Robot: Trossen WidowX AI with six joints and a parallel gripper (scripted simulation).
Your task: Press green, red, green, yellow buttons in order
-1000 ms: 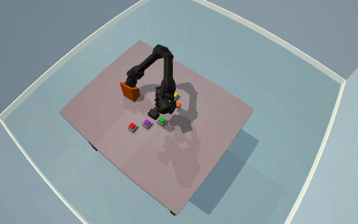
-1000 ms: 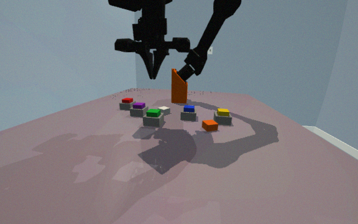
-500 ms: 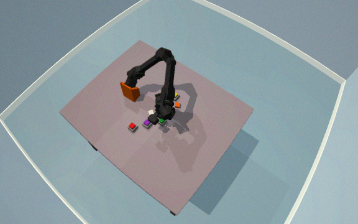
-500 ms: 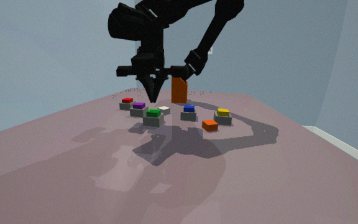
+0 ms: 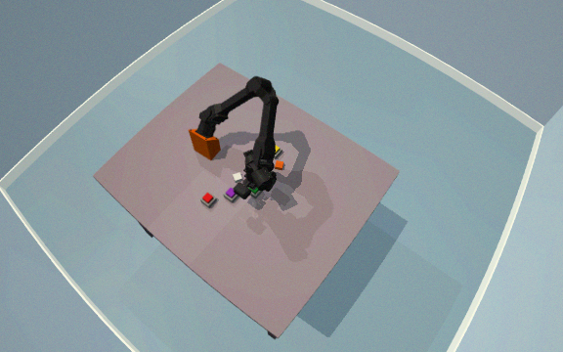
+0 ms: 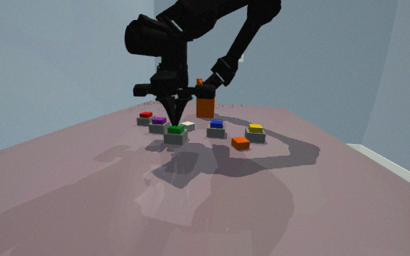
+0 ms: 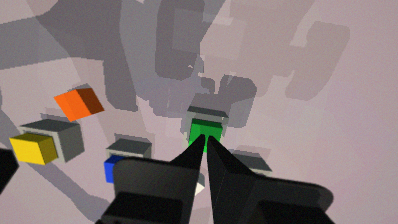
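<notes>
The green button is 10 mm below my gripper tip. Also, from my gripper tip: white block 100 mm behind, 30 mm below, 20 mm to the left; then purple button 80 mm behind, 60 mm to the right, 10 mm below; then blue button 110 mm to the left, 50 mm behind, 10 mm below.
</notes>
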